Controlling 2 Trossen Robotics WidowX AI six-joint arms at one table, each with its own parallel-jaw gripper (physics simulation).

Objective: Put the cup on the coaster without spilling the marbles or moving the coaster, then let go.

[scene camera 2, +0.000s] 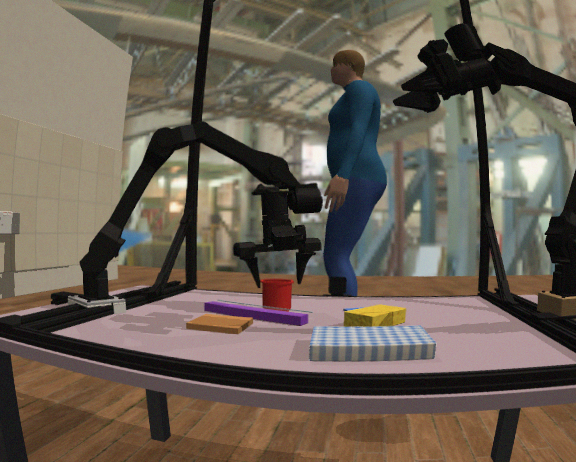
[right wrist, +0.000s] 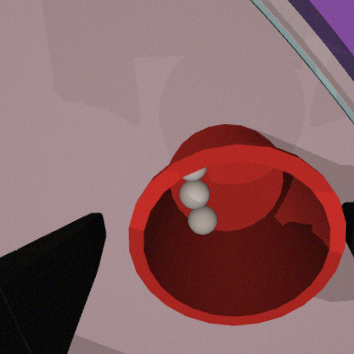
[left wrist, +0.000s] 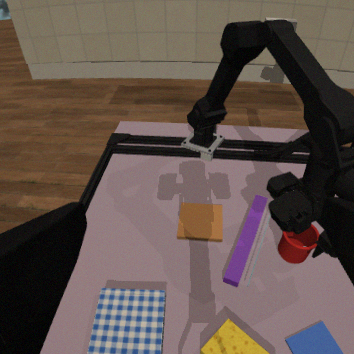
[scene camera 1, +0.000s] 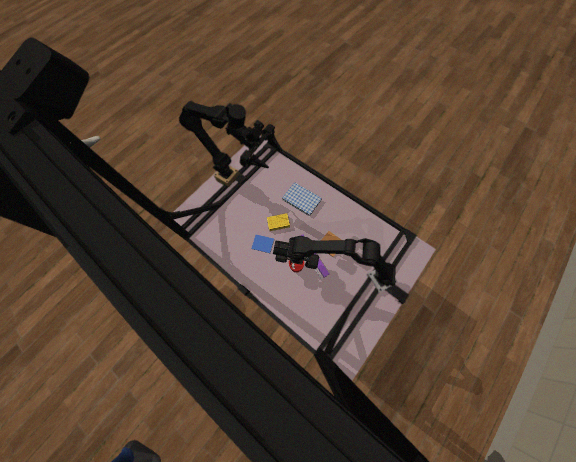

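Where they show: left gripper, fingertip midpoint: (scene camera 2: 397, 95) (left wrist: 205, 211) (scene camera 1: 275, 159); right gripper, fingertip midpoint: (scene camera 2: 279, 286) (right wrist: 222, 219) (left wrist: 298, 238) (scene camera 1: 295, 262); left arm's base at its link origin: (scene camera 2: 568, 294) (scene camera 1: 225, 172); right arm's base at its link origin: (scene camera 2: 95, 297) (left wrist: 202, 139) (scene camera 1: 382, 277).
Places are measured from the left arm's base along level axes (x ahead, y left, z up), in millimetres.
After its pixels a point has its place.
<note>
The red cup (scene camera 1: 296, 266) {z -51, x 612, y -225 mm} (scene camera 2: 276, 295) {z -19, x 609, y -191 mm} (left wrist: 295, 247) {z 7, x 581, y -203 mm} (right wrist: 235, 287) {z -6, x 625, y -251 mm} stands upright on the table with several grey marbles (right wrist: 194, 194) {z -36, x 596, y -229 mm} inside. My right gripper (scene camera 2: 279, 284) {z -2, x 606, y -219 mm} (right wrist: 222, 219) {z -2, x 606, y -219 mm} is open and points down over the cup, its fingertips about level with the rim, one on each side. In the right wrist view there is a gap between the left finger and the rim; the other finger is mostly cut off by the frame. A thin blue square (scene camera 1: 263, 244) {z -55, x 407, y -219 mm} (left wrist: 315, 341) {z -55, x 427, y -216 mm} and an orange-brown square (scene camera 2: 219, 323) {z -47, x 692, y -6 mm} (left wrist: 201, 221) {z -48, x 690, y -34 mm} lie flat; which is the coaster I cannot tell. My left gripper (scene camera 2: 400, 95) {z 366, x 376, y 2 mm} is open, raised high above the table's other side.
A purple bar (scene camera 2: 255, 313) {z -46, x 642, y -111 mm} (left wrist: 245, 242) {z -38, x 625, y -122 mm} lies close beside the cup, with a thin clear strip (right wrist: 310, 62) {z -38, x 622, y -154 mm} between them. A yellow sponge (scene camera 1: 278, 222) {z -29, x 411, y -84 mm} (scene camera 2: 375, 316) {z -31, x 414, y -21 mm} lies near the blue square. A blue-and-white checked block (scene camera 1: 302, 198) {z -33, x 441, y 104 mm} (scene camera 2: 372, 342) {z -34, x 439, y 153 mm} lies beyond the sponge.
</note>
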